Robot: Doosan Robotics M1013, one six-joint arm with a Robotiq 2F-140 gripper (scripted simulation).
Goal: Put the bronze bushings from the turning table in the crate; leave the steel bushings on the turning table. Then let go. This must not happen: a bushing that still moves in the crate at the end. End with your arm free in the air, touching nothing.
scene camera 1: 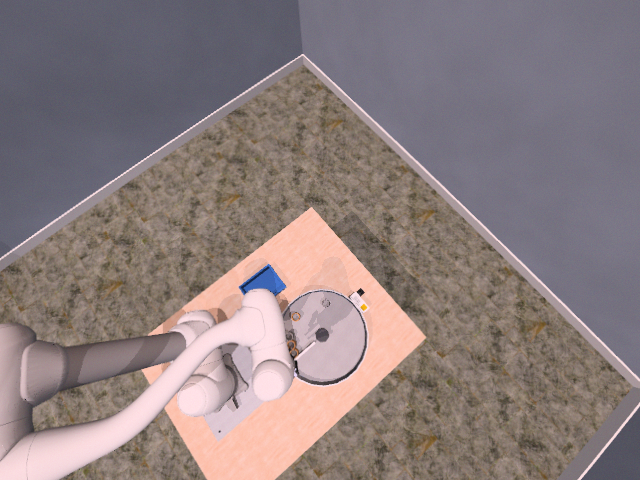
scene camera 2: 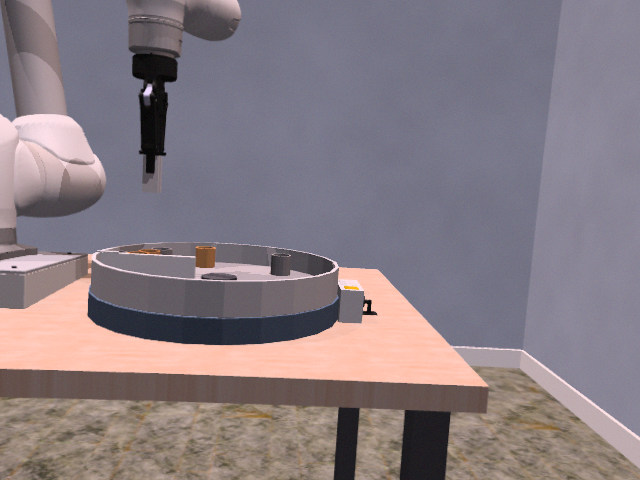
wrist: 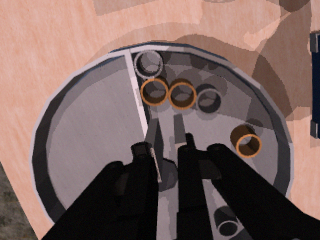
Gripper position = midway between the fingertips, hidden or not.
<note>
I see my gripper (scene camera 2: 151, 192), a blue crate (scene camera 1: 267, 278) and a grey turning table (scene camera 1: 338, 330).
My gripper also shows in the wrist view (wrist: 168, 129). The grey turning table also shows in scene camera 2 (scene camera 2: 234, 272) and in the wrist view (wrist: 97, 122).
</note>
